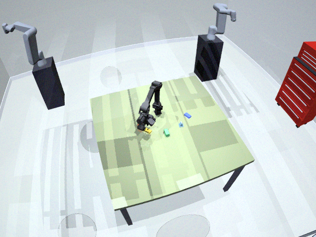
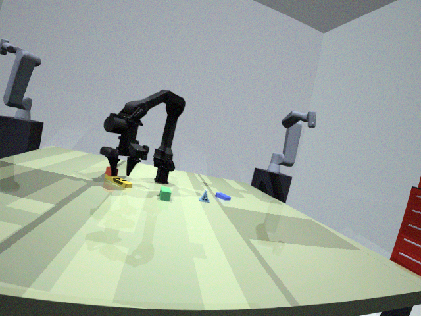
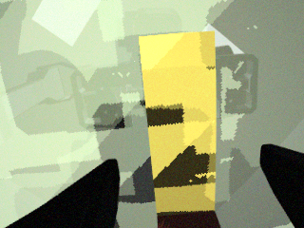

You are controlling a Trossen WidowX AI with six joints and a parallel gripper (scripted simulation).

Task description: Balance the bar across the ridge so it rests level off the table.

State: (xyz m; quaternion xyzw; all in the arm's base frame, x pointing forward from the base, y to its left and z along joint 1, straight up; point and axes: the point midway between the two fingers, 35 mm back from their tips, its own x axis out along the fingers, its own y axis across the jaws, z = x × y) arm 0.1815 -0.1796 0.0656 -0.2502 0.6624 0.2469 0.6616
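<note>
The yellow bar lies 3 cm behind my gripper tip, 2 cm to the right of it and 1 cm below it. Also, from my gripper tip: blue block (44 cm to the left, 4 cm behind, 2 cm below); then green block (17 cm to the left, 10 cm ahead, 1 cm below).
</note>
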